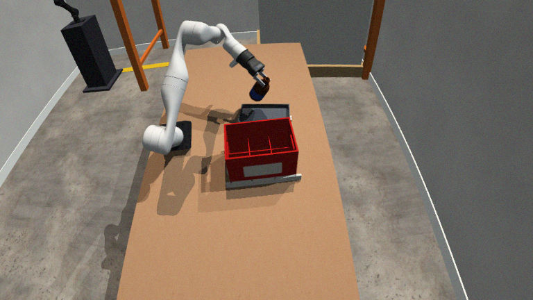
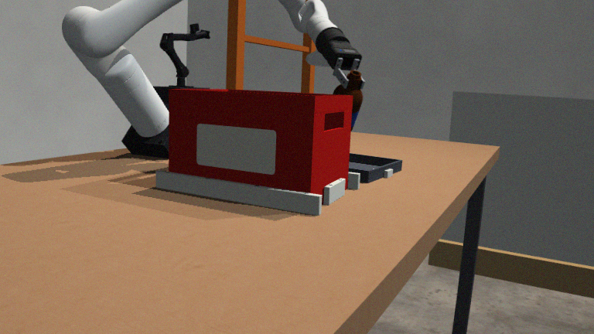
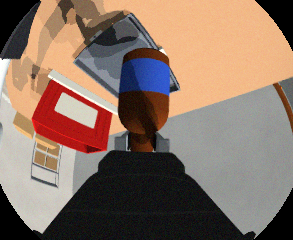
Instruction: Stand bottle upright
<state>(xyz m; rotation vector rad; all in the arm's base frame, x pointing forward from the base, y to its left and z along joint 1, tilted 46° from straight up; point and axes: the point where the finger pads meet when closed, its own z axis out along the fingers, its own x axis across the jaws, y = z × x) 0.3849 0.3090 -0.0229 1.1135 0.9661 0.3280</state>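
My gripper is now 50 mm above the brown bottle, 20 mm past it and 10 mm to the right of it. Also, from my hand: dark grey tray 190 mm below, 50 mm to the right; then red crate 330 mm to the right, 120 mm below, 10 mm behind.
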